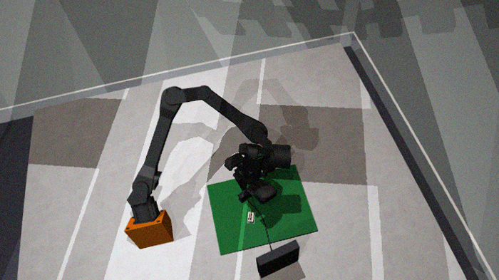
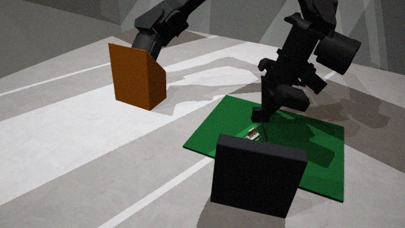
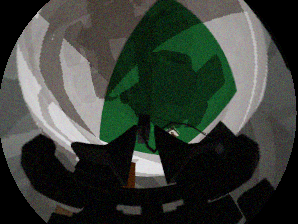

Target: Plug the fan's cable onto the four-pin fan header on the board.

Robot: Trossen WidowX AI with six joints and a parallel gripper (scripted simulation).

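My gripper tip is now 40 mm short of the green board, 40 mm to the left of it and 40 mm above it. Round my gripper tip: black fan box (70 mm ahead, 220 mm to the right, 30 mm above); then black plug (10 mm behind).
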